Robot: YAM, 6 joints.
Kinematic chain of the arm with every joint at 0, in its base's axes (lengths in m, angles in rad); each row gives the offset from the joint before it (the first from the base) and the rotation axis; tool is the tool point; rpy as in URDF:
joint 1: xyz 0 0 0.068 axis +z
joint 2: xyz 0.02 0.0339 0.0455 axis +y
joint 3: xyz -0.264 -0.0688 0 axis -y
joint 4: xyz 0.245 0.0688 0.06 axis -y
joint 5: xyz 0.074 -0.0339 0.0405 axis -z
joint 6: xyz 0.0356 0 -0.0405 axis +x
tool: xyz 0 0 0 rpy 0 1.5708 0
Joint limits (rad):
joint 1: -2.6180..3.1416
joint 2: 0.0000..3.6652
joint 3: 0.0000..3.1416
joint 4: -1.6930..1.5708
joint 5: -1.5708..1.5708
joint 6: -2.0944..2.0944
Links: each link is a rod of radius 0.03 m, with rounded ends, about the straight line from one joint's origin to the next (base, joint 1, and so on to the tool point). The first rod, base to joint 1, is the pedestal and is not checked.
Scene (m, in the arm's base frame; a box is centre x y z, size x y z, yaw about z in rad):
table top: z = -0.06
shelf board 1: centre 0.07 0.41 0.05 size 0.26 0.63 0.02 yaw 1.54
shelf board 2: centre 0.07 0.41 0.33 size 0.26 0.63 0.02 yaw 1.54
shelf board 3: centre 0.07 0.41 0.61 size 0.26 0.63 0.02 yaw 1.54
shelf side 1: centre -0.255 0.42 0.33 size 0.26 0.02 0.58 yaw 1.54
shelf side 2: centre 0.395 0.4 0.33 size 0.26 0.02 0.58 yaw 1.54
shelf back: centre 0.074 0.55 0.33 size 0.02 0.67 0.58 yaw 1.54
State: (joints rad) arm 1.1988 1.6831 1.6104 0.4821 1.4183 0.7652
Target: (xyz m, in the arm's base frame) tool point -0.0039 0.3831 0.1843
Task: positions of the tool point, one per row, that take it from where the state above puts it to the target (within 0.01 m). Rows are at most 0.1 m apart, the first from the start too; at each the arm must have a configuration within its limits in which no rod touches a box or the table.
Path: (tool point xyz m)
1: 0.1747 0.2419 0.4588
2: 0.1623 0.1581 0.4495
3: 0.1243 0.1950 0.3830
4: 0.0757 0.2103 0.3150
5: 0.0271 0.2016 0.2479
6: -0.0104 0.1712 0.1843
7: -0.0153 0.2379 0.2062
8: -0.0137 0.3109 0.2064
9: -0.0039 0.3831 0.1843

